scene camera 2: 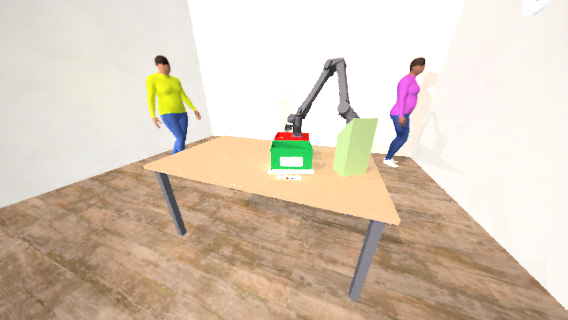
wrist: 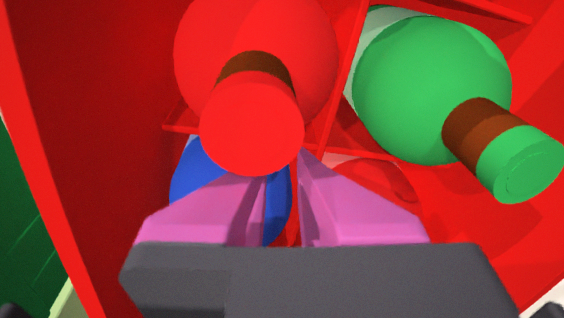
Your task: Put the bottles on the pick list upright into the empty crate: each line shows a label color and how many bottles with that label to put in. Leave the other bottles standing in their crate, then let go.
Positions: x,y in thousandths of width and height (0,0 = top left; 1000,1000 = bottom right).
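There's a blue bottle (wrist: 347,530) here, and a green bottle (wrist: 765,288) as well. I can also see a red bottle (wrist: 453,256), plus another red bottle (wrist: 684,561), and my gripper (wrist: 499,498) is in there with them.
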